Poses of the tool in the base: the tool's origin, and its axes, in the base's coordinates. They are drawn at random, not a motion.
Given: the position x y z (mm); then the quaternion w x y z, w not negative.
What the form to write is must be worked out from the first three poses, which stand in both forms.
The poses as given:
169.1 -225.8 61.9 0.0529 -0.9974 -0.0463 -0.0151
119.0 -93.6 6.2 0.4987 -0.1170 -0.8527 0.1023
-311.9 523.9 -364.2 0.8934 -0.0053 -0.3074 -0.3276
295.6 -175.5 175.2 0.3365 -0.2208 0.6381 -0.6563
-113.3 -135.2 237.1 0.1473 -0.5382 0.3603 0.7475
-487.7 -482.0 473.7 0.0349 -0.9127 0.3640 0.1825
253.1 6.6 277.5 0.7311 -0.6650 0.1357 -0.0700
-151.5 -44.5 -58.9 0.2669 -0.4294 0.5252 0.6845
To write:
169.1 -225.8 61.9 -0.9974 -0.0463 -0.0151 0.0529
119.0 -93.6 6.2 -0.1170 -0.8527 0.1023 0.4987
-311.9 523.9 -364.2 -0.0053 -0.3074 -0.3276 0.8934
295.6 -175.5 175.2 -0.2208 0.6381 -0.6563 0.3365
-113.3 -135.2 237.1 -0.5382 0.3603 0.7475 0.1473
-487.7 -482.0 473.7 -0.9127 0.3640 0.1825 0.0349
253.1 6.6 277.5 -0.6650 0.1357 -0.0700 0.7311
-151.5 -44.5 -58.9 -0.4294 0.5252 0.6845 0.2669

